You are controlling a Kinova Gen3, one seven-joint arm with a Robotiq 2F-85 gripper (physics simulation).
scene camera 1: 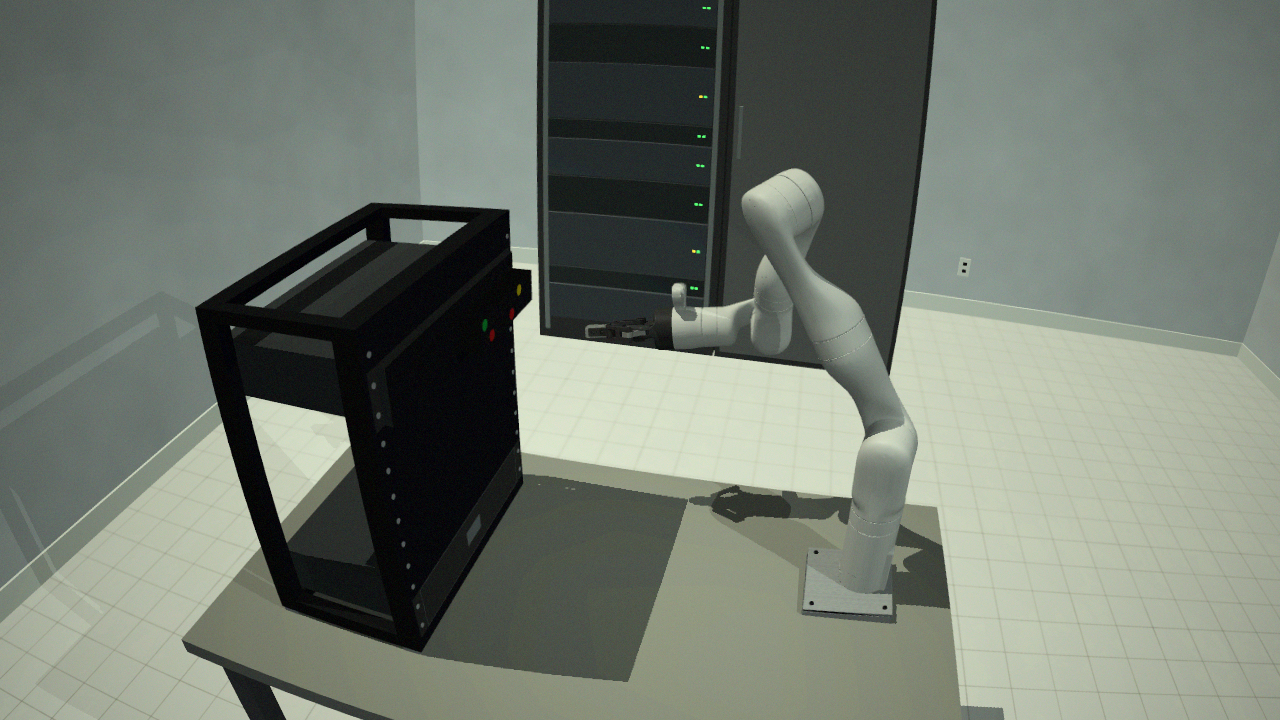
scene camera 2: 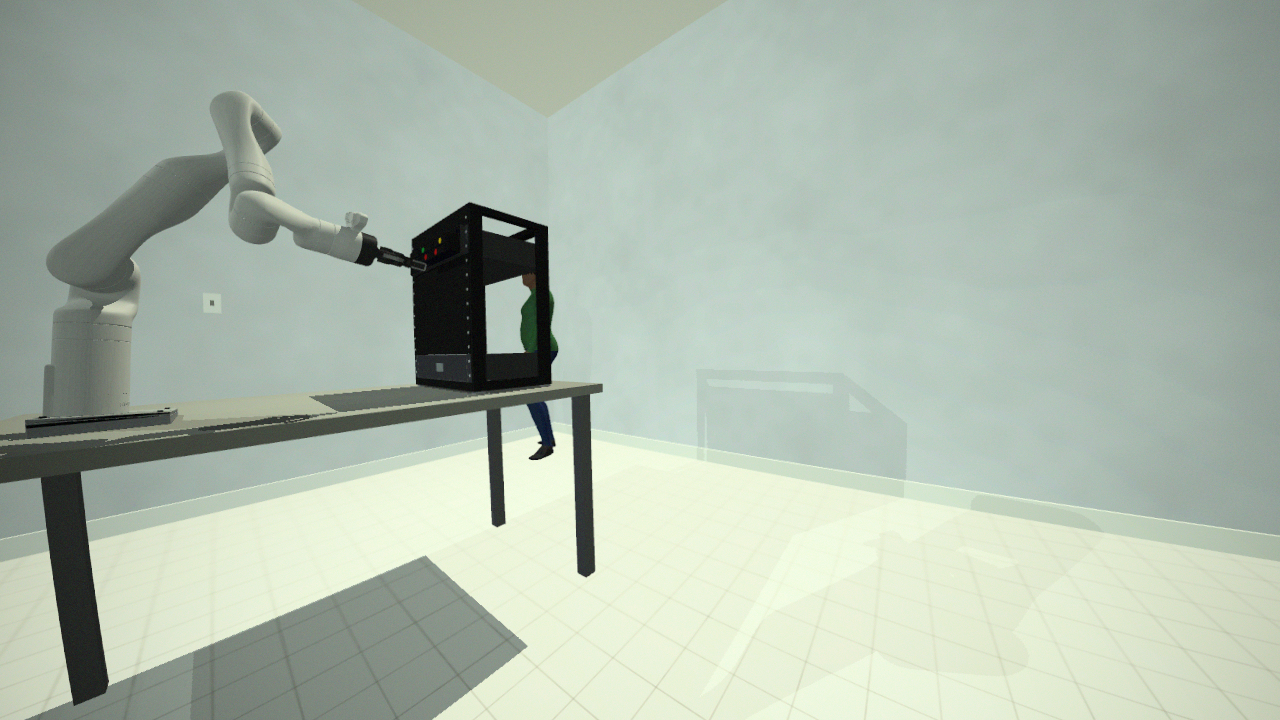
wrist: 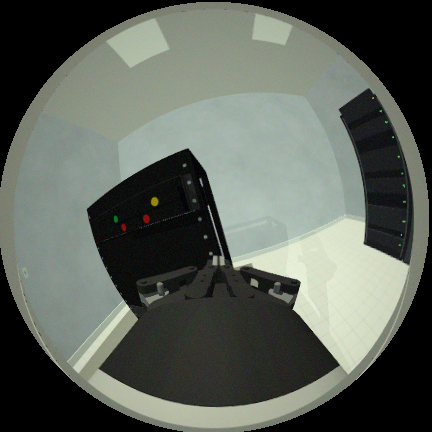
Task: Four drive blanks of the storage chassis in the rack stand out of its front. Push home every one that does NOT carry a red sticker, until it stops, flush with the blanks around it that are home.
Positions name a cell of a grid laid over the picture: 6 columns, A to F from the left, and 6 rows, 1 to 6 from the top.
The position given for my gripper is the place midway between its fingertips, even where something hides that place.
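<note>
Scene camera 1 gives me a black rack (scene camera 1: B3) together with my gripper (scene camera 1: C3). In scene camera 2 I see my gripper (scene camera 2: B3) again, and the rack (scene camera 2: C3) too. The wrist view shows me the rack (wrist: B3) as well as my gripper (wrist: D4).
</note>
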